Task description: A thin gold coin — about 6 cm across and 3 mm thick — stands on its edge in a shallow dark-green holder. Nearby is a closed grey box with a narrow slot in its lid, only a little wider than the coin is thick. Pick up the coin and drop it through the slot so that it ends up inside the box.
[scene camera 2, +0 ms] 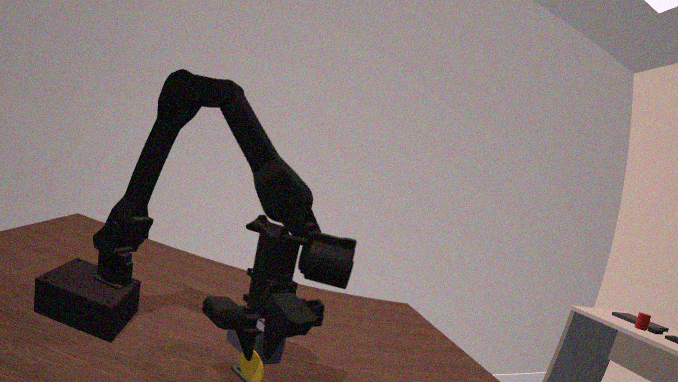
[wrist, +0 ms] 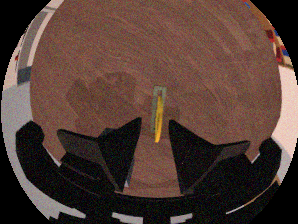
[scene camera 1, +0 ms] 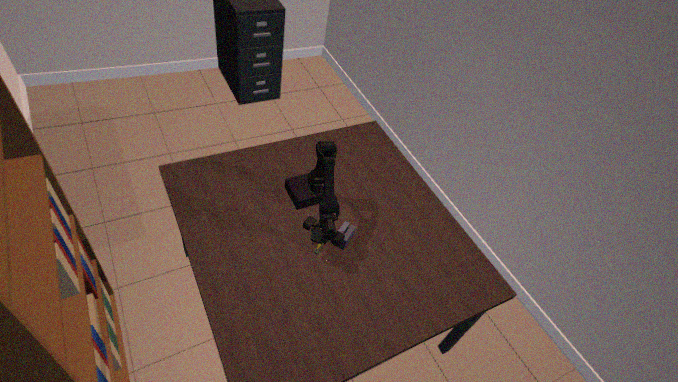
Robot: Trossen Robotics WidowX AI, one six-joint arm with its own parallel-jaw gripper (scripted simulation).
I see my gripper [scene camera 2: 257, 359].
My gripper is seen too in the wrist view [wrist: 155, 122].
